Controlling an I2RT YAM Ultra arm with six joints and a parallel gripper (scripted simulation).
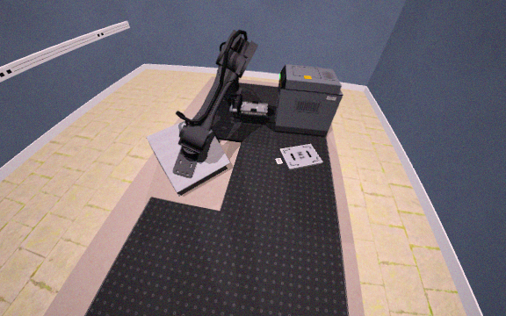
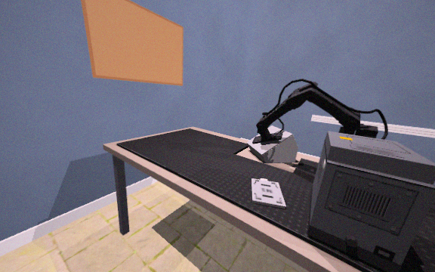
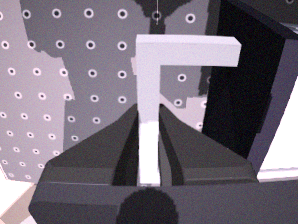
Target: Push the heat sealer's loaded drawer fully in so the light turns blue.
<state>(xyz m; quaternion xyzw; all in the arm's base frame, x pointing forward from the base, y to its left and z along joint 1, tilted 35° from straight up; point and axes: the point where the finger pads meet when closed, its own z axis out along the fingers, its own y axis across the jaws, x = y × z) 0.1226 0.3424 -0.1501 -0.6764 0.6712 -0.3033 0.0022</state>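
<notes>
The sealer drawer lies 110 mm ahead of my hand, 10 mm to the right of it and 10 mm below it. Round my hand: white tag (240 mm ahead, 310 mm to the right, 80 mm below).
</notes>
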